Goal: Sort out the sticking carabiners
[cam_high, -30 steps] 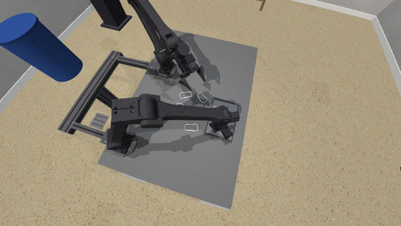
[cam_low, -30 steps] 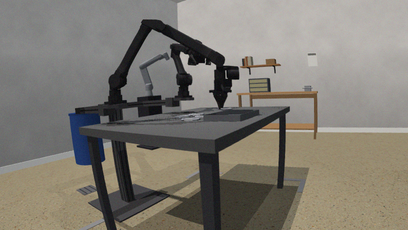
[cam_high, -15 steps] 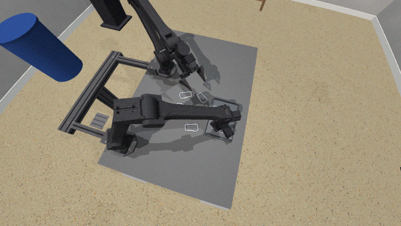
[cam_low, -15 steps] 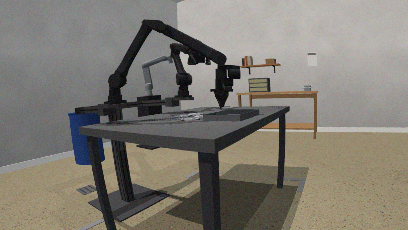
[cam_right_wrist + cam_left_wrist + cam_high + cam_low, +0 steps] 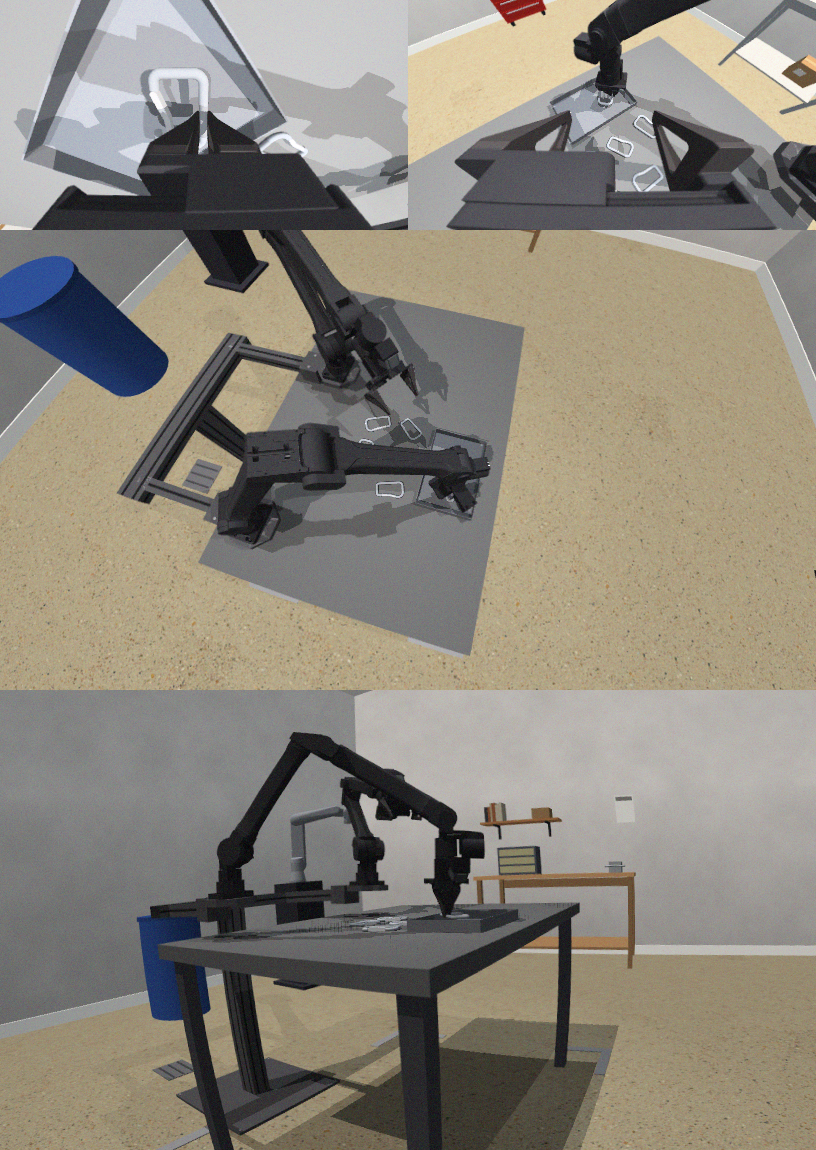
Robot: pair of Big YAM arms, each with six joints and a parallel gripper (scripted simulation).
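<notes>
My right gripper is now 8 cm to the right of the grey tray, 3 cm above it and 2 cm short of it.
</notes>
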